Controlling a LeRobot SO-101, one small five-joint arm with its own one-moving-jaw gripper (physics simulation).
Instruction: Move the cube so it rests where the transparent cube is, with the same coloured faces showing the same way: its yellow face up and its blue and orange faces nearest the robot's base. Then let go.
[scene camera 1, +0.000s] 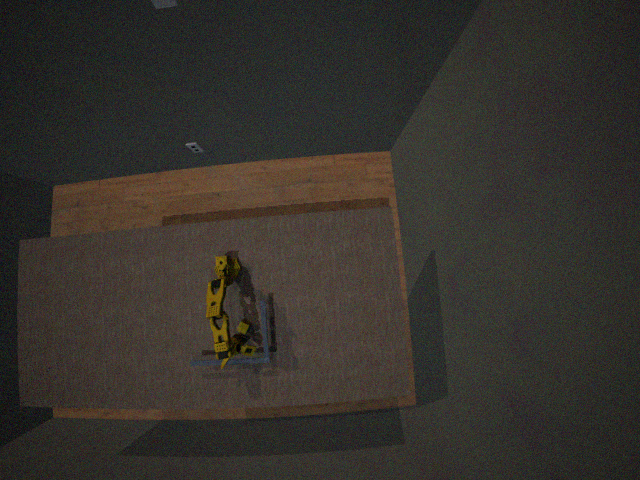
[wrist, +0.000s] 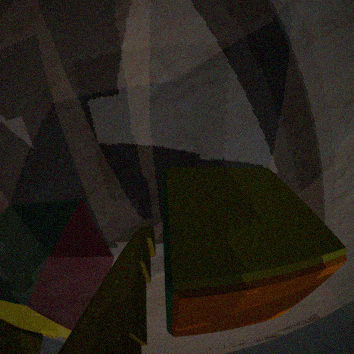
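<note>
The cube stands at the right of the wrist view, a dark yellow face up, an orange face toward the picture's bottom and a thin green side at its left. The transparent cube shows dimly at the lower left, with green and red-pink faces. My gripper is fully open. In the wrist view one notched fixed jaw shows, between the two cubes; the moving jaw is out of the picture. A narrow gap parts the jaw from the cube. In the scene view both cubes are too small and dark to make out.
The brown table top carries the yellow arm. Blue bars form an L on the lower right side of the arm. A yellow strip lies at the wrist view's lower left. Dark shadows cross the surface.
</note>
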